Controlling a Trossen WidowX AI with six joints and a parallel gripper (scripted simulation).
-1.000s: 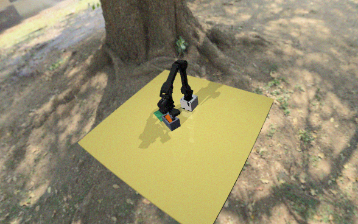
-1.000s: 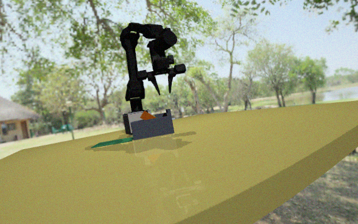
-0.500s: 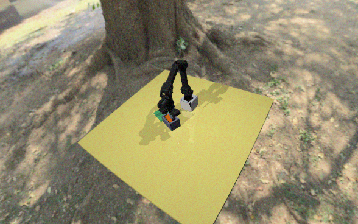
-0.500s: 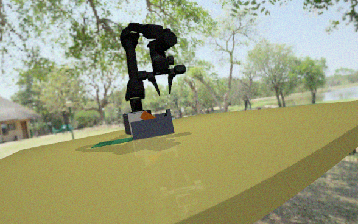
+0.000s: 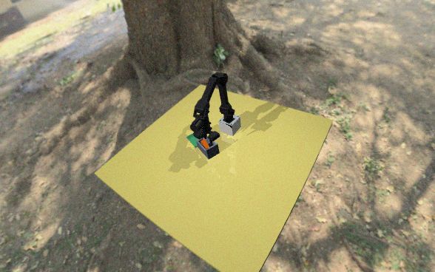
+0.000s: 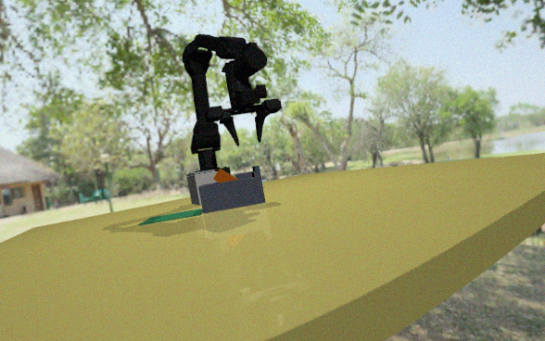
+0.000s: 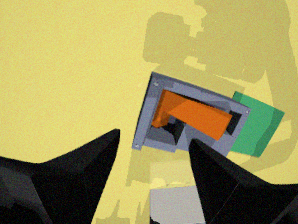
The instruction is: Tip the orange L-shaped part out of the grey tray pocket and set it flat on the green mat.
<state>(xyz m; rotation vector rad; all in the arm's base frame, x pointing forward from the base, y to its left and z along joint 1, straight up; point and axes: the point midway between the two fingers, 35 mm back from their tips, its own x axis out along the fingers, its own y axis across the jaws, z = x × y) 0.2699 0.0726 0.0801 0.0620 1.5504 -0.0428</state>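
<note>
Now: the orange L-shaped part 2 cm behind my gripper tip, 4 cm to the right of it and 11 cm below it.
</note>
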